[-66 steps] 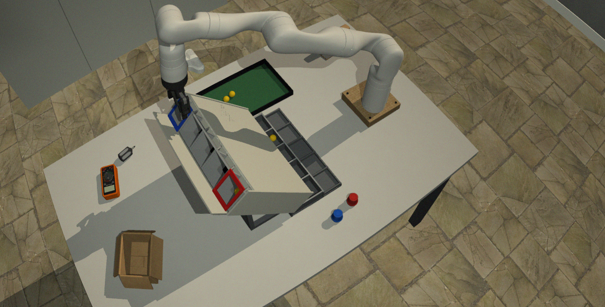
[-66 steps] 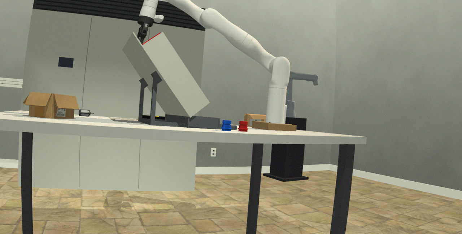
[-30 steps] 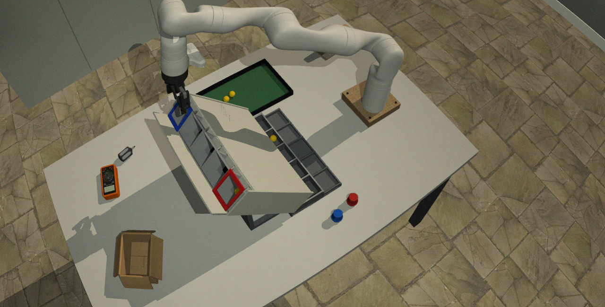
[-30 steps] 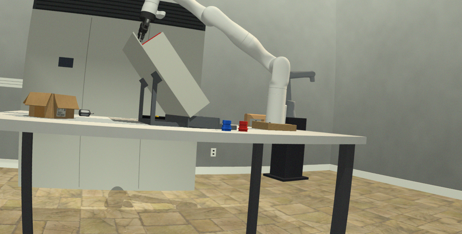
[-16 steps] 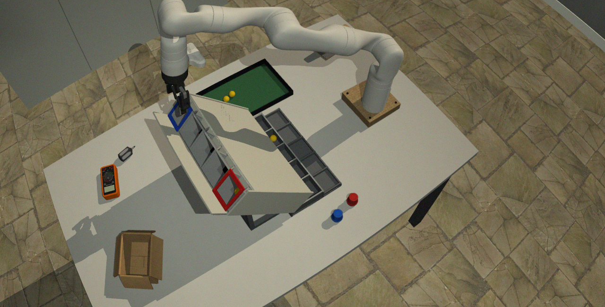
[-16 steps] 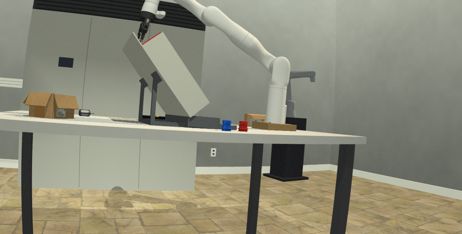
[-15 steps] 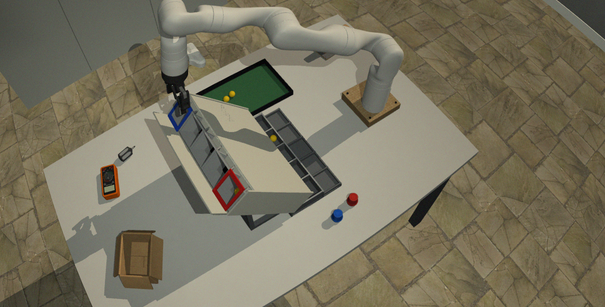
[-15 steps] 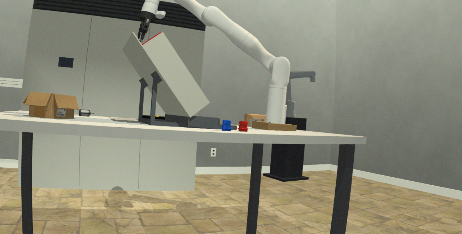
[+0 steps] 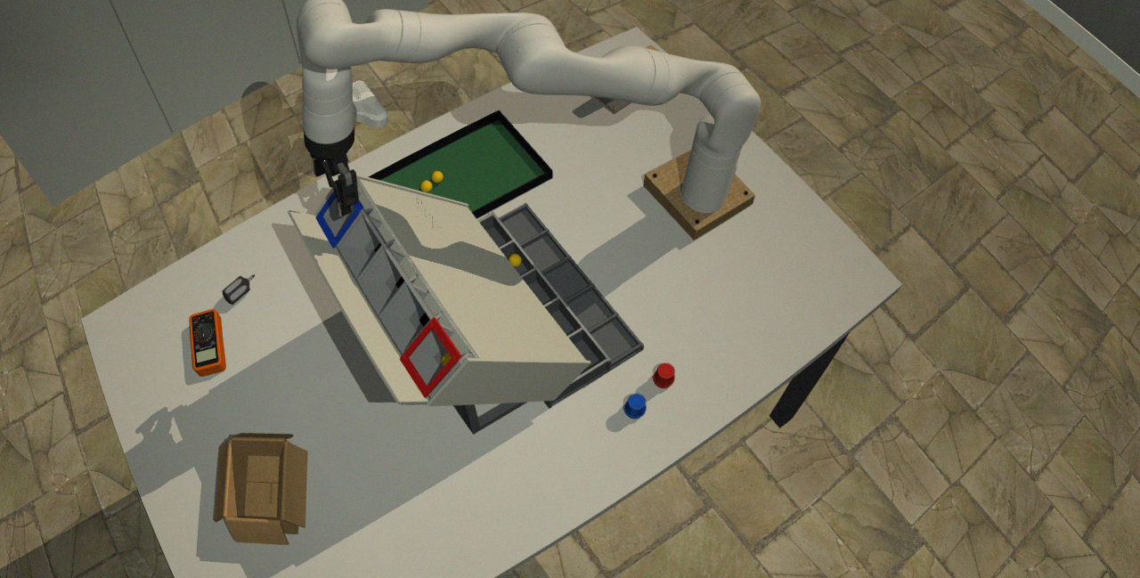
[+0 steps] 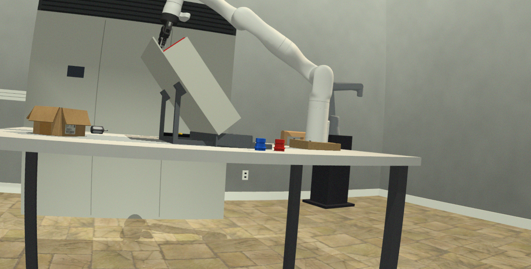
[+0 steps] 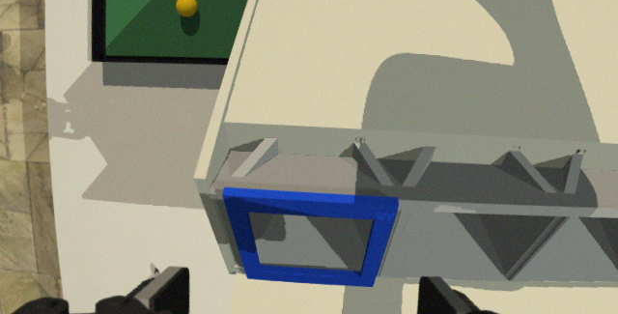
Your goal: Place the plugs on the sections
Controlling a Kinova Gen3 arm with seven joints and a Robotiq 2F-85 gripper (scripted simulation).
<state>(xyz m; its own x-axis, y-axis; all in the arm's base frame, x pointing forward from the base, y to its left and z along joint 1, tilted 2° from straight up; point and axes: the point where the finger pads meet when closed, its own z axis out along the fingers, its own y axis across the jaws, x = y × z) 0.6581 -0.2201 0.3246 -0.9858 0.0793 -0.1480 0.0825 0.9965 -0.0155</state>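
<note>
The green marble tray lies 280 mm behind my hand, 150 mm to the right of it and 370 mm below it. Also, from my hand: orange multimeter: 320 mm ahead, 160 mm to the right, 360 mm below; then dark object: 200 mm ahead, 220 mm to the right, 360 mm below; then beige cover: 130 mm behind, 160 mm to the left, 170 mm below.
</note>
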